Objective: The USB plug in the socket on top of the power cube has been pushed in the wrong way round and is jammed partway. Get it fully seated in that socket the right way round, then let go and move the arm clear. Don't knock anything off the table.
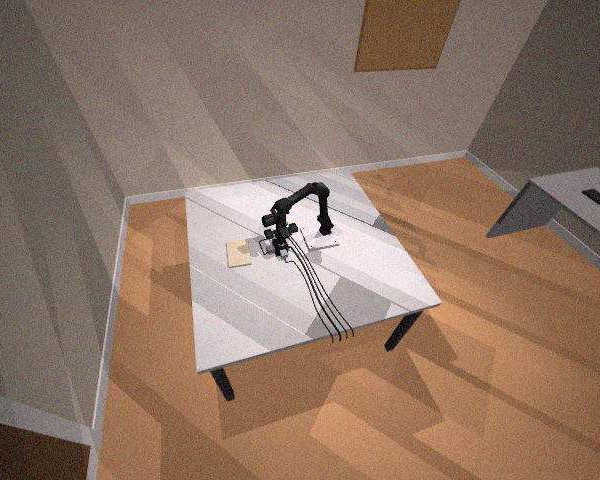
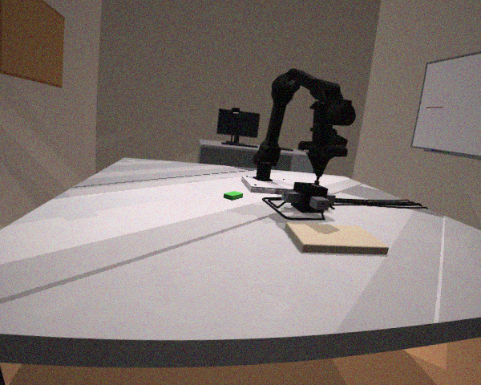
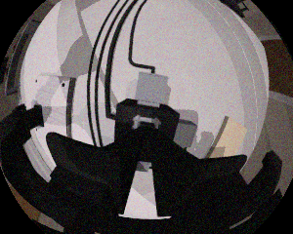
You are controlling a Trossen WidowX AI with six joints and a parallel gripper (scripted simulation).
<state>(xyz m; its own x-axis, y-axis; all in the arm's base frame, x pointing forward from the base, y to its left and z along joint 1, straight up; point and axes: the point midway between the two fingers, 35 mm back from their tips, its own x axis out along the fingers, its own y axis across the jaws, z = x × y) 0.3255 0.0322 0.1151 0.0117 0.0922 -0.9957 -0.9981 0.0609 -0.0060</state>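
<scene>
Right now my gripper tip is 10 mm above the USB plug. From my gripper tip the other things lie so: flat beige block (240 mm ahead, 100 mm to the right, 100 mm below); small green block (120 mm behind, 230 mm to the right, 100 mm below).
</scene>
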